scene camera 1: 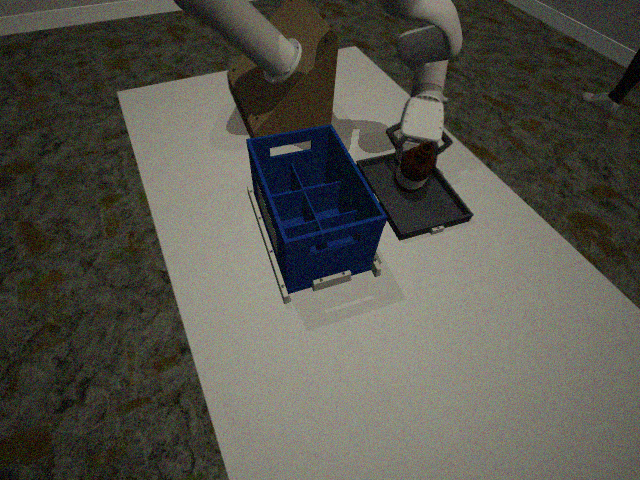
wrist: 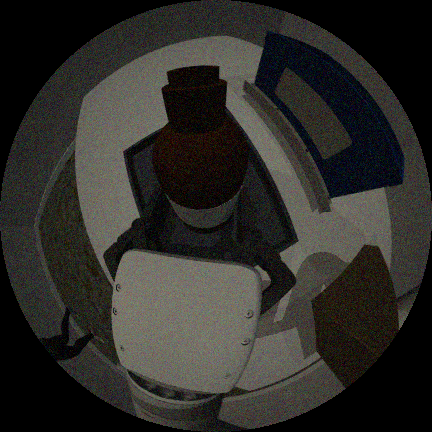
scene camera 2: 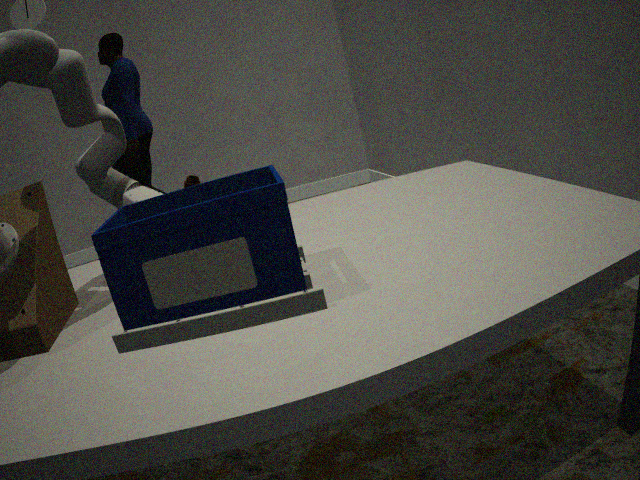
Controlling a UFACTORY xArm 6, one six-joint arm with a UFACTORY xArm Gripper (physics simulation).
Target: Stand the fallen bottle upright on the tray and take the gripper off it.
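Frame: origin at the arm's base, x up, y right, z ahead, level; metres.
Seen in the pictures: gripper, fingertip midpoint: (wrist: 201,193); arm's base, link origin: (scene camera 1: 283,62).
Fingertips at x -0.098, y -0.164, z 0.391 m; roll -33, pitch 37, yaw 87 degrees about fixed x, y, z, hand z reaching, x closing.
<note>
Pixels of each thing's top centre, then the offset from my fingertips to it.
- brown bottle, top centre: (wrist: 179,86) (scene camera 2: 181,177) (scene camera 1: 426,137) dx +0.103, dy +0.012, dz +0.017 m
- dark tray, top centre: (wrist: 200,186) (scene camera 1: 412,186) dx -0.045, dy +0.004, dz +0.018 m
- blue divided crate, top centre: (scene camera 2: 186,196) (scene camera 1: 311,174) dx +0.105, dy +0.289, dz +0.020 m
The brown bottle (scene camera 1: 418,161) (wrist: 200,160) with a pale band near its base is over the dark tray (scene camera 1: 429,212) (wrist: 131,172), toward the tray's back part in scene camera 1. Its top (scene camera 2: 191,180) shows above the crate in scene camera 2. It looks close to upright, perhaps slightly tilted; I cannot tell whether its base touches the tray. My gripper (scene camera 1: 416,159) (wrist: 201,193) is shut on the bottle's body, coming from the back. The fingertips are hidden by the bottle in the wrist view, and the neck is mostly hidden by the gripper in scene camera 1.
A blue divided crate (scene camera 1: 330,253) (scene camera 2: 206,219) (wrist: 370,130) stands beside the tray, with a pale rail (scene camera 1: 268,248) (scene camera 2: 222,320) (wrist: 295,150) along its outer side. A brown block (scene camera 1: 310,111) (scene camera 2: 57,279) (wrist: 357,320) stands behind the crate. A person (scene camera 2: 124,98) stands beyond the table.
</note>
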